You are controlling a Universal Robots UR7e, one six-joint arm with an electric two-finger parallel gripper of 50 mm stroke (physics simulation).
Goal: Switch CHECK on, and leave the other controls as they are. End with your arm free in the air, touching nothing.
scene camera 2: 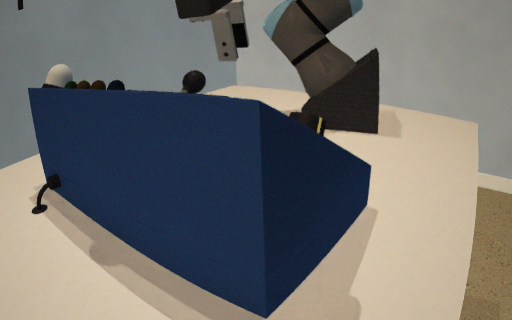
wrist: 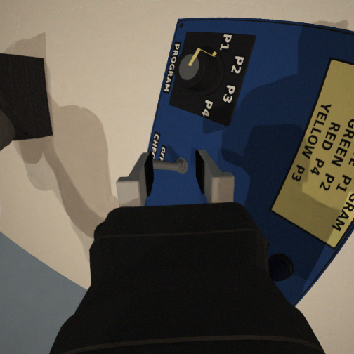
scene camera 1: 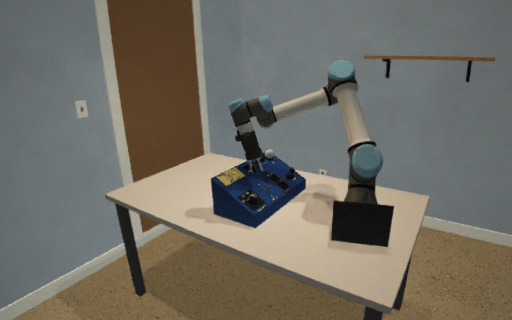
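Pixels of known places: gripper, between the fingertips: (scene camera 2: 234,52) (scene camera 1: 258,172); arm's base, origin of its link: (scene camera 2: 334,80) (scene camera 1: 360,209).
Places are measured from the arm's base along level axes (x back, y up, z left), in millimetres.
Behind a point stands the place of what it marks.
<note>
The blue console (scene camera 1: 232,204) @[x -514, y -7, z 229 mm] (scene camera 2: 150,175) @[x -638, y 19, z 108 mm] (wrist: 190,137) stands on the table. In the wrist view, the CHECK label (wrist: 154,145) is partly covered by a finger. Beside it the metal toggle lever (wrist: 167,164) leans left, towards the OFF label (wrist: 162,153); its tip is hidden behind the left finger. The ON label does not show in the wrist view. My gripper (scene camera 1: 256,166) @[x -472, y 109, z 78 mm] (scene camera 2: 234,50) @[x -472, y 109, z 78 mm] (wrist: 173,164) is open, with its fingertips above the sloping panel. The lever shows between the fingers in the wrist view and is not gripped; the distance to it is hard to tell.
The PROGRAM knob (scene camera 1: 251,198) @[x -442, y 21, z 180 mm] (wrist: 200,69) points to P1. A yellow card (scene camera 1: 230,176) @[x -601, y 78, z 130 mm] (wrist: 317,165) is on the panel. A black ball knob (scene camera 1: 291,175) @[x -375, y 60, z -71 mm] (scene camera 2: 194,81) @[x -401, y 54, z -67 mm] and a white knob (scene camera 1: 269,153) @[x -580, y 109, z -191 mm] (scene camera 2: 59,76) @[x -601, y 107, z -188 mm] stick up from it.
</note>
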